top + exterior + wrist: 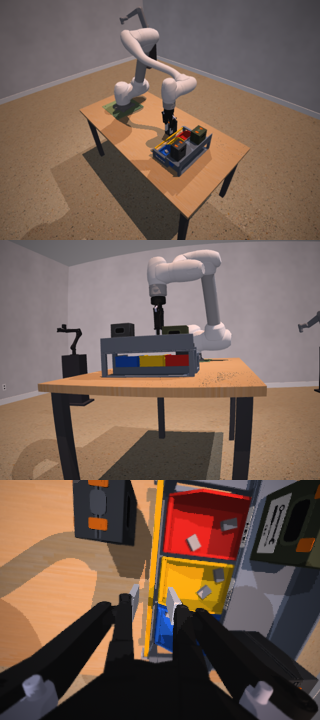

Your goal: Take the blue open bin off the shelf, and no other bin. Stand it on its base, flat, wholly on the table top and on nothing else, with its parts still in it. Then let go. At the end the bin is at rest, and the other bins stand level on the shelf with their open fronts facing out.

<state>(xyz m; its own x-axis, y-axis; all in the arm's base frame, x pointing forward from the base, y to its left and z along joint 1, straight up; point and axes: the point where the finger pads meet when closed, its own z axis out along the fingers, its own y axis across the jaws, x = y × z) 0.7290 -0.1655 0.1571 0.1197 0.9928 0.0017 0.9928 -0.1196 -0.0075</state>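
My hand is 11 cm above the thin yellow rod. From my hand the other things lie so: blue open bin (9 cm ahead, 12 cm to the right, 12 cm below); then dark box (7 cm behind, 12 cm to the left, 10 cm below); then yellow bin (10 cm ahead, 1 cm to the right, 12 cm below).
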